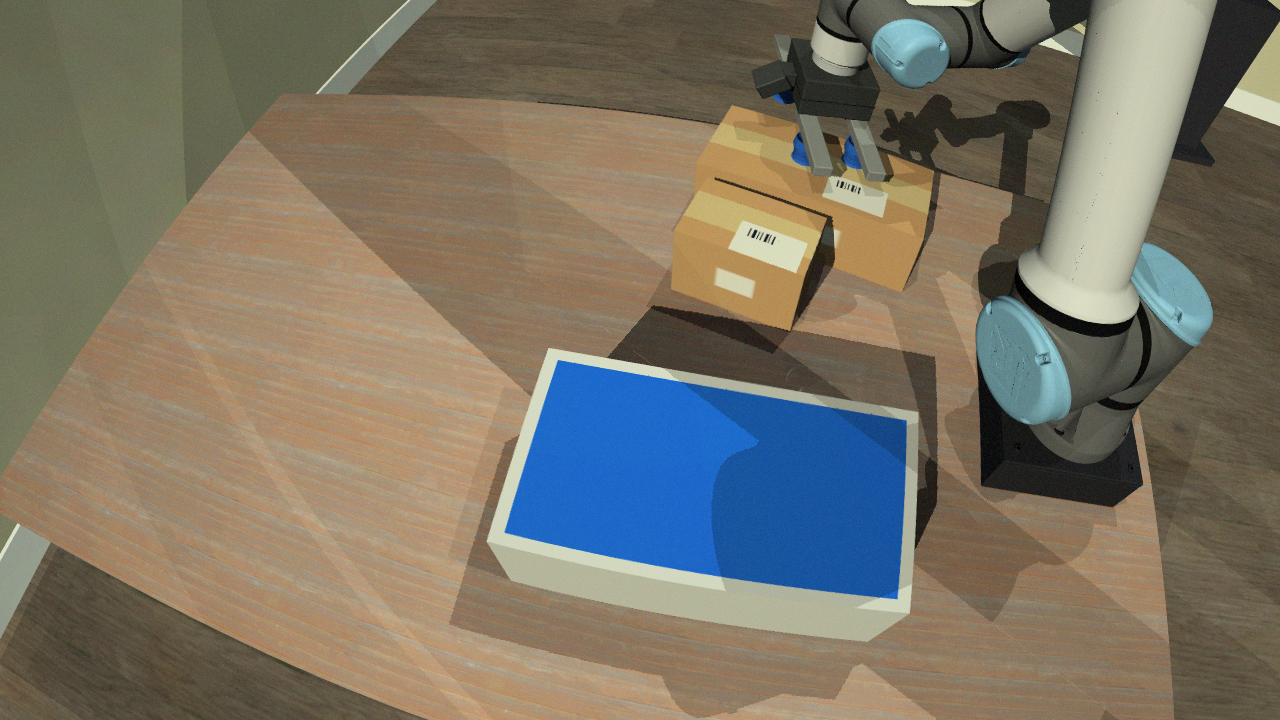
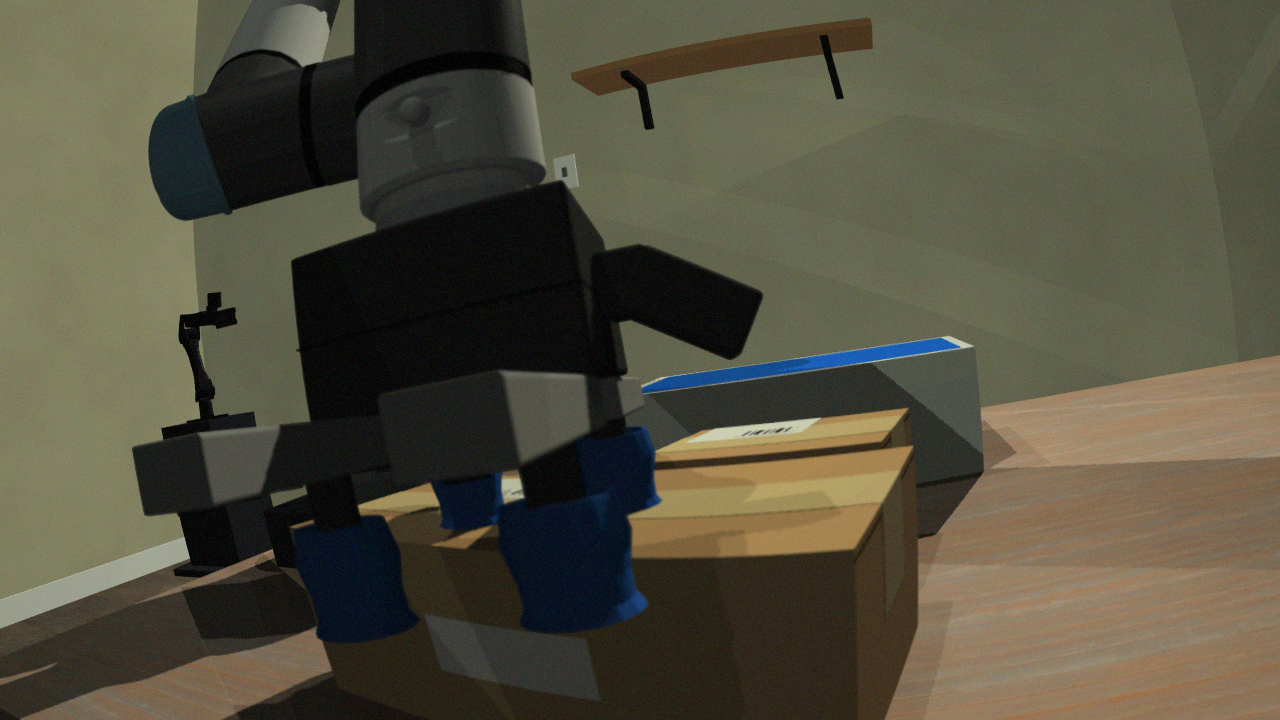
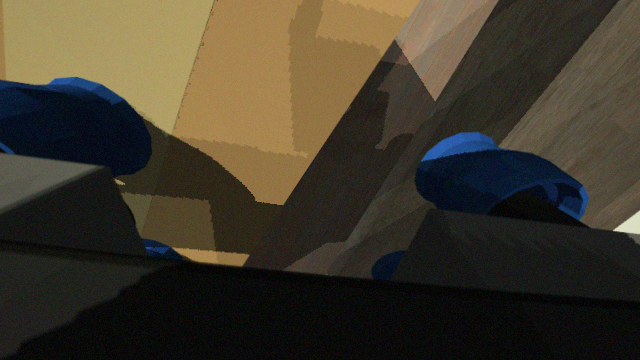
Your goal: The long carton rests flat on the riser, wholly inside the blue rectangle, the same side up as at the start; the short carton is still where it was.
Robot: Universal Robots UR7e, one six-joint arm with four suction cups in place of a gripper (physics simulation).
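Where they show: end effector, tool point: [image 2: 518, 568] [image 3: 293, 214]; arm's base, origin of the base link: [image 2: 382, 487].
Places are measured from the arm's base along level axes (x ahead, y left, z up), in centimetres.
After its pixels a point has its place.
The long carton [image 1: 745, 139] {x 39.4, y -36.5, z 4.1 cm} [image 2: 780, 572] {x 38.5, y -43.8, z 3.4 cm} [image 3: 247, 89] {x 34.3, y -38.8, z 4.0 cm} lies flat on the table at the back right, white barcode label up. The short carton [image 1: 745, 265] {x 40.2, y -15.2, z 2.3 cm} [image 2: 845, 427] {x 43.3, y -21.6, z 4.1 cm} stands against its front side, nearer the riser. My suction gripper [image 1: 826, 153] [image 2: 495, 557] {x 29.0, y -41.3, z 3.6 cm} is down on the long carton's far edge. Two blue cups press on the carton's top; the other two, among them one cup [image 3: 461, 175], hang past the edge over the table. The white riser [image 1: 680, 593] {x 46.1, y 21.8, z 2.6 cm} [image 2: 923, 407] {x 53.6, y 0.5, z 0.9 cm} with the blue rectangle [image 1: 623, 457] {x 51.6, y 10.6, z 5.7 cm} [image 2: 816, 363] {x 44.3, y 9.8, z 5.7 cm} stands in front, with nothing on it.
A wooden wall shelf [image 2: 723, 53] hangs on the back wall. The round table top [image 1: 387, 322] {x 83.5, y -11.3, z -6.3 cm} extends to the left.
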